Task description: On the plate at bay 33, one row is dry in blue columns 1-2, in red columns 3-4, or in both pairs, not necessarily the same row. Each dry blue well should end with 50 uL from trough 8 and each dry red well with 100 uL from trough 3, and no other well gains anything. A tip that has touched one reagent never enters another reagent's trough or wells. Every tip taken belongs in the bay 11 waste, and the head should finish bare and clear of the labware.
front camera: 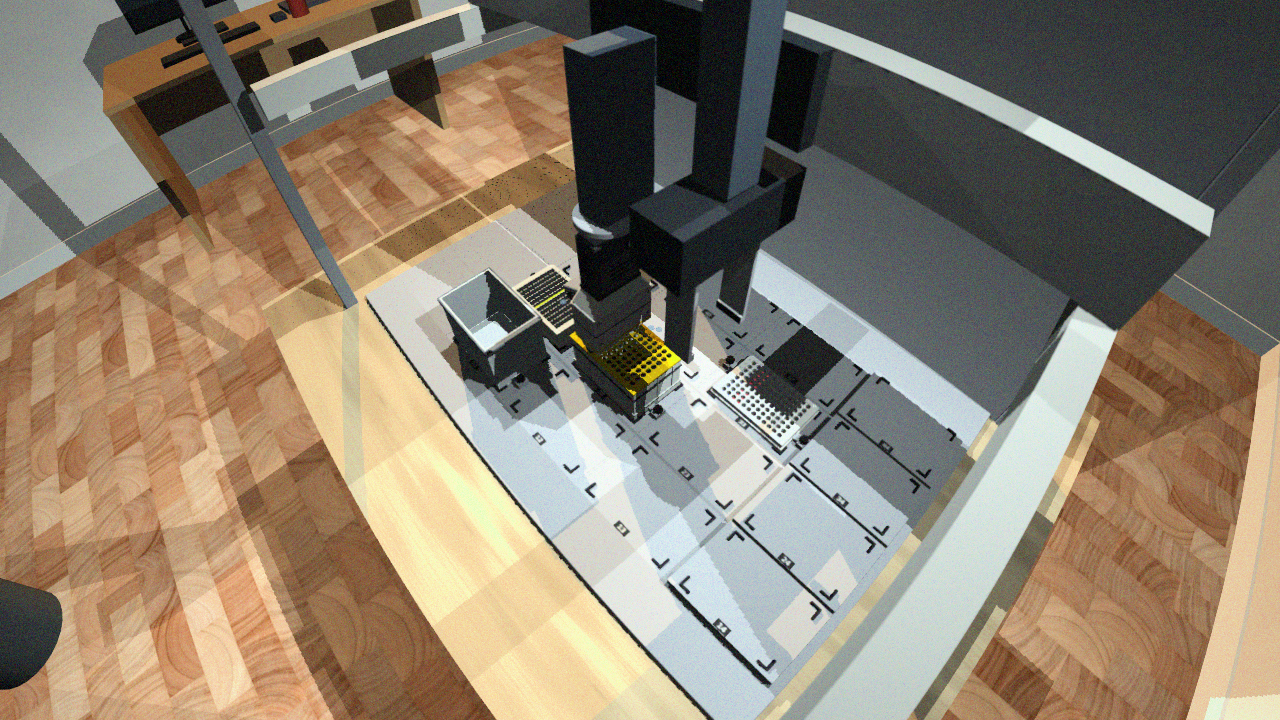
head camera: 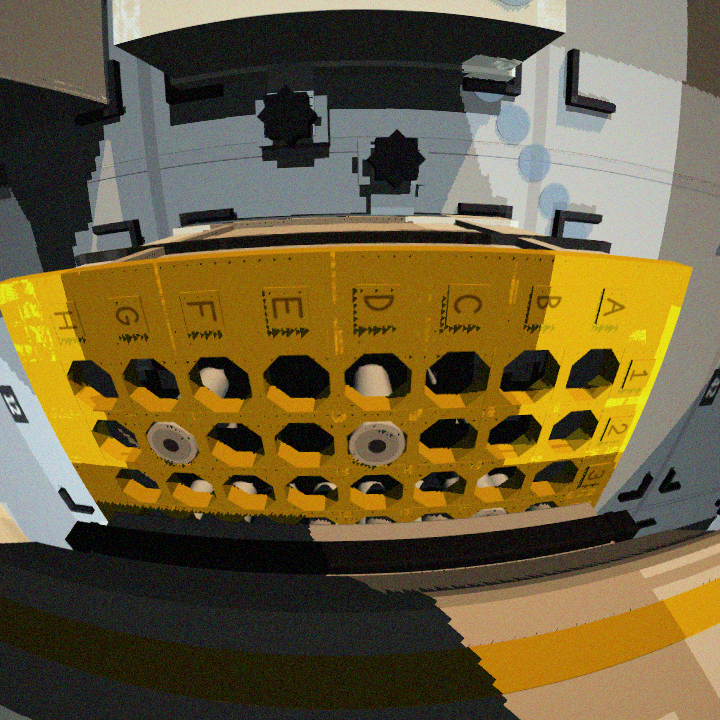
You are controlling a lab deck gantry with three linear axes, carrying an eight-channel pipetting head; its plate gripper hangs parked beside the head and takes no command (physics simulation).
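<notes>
The dark pipetting head (front camera: pixel 613 259) is low over the yellow tip rack (front camera: pixel 633 386) (head camera: pixel 245 268). In the head view its dark lower bar (head camera: pixel 201 547) crosses the rack beyond row 3; the channel ends are hidden, so I cannot tell whether they carry tips. Tip tops show at D2 (head camera: pixel 377 444) and G2 (head camera: pixel 171 443); pale shapes show inside several other holes. The parked plate gripper (front camera: pixel 706 335) has its two paddles apart and empty, between rack and plate. The white plate (front camera: pixel 747 419) shows some red wells; dry wells cannot be told. The trough rack (front camera: pixel 534 276) shows a yellow strip.
The open waste bin (front camera: pixel 492 358) stands left of the tip rack. Dark knobs (head camera: pixel 287 115) (head camera: pixel 396 159) and pale blue discs (head camera: pixel 533 163) lie beyond the rack in the head view. A light rail (front camera: pixel 1056 438) crosses the right side; a thin post (front camera: pixel 290 197) stands at left.
</notes>
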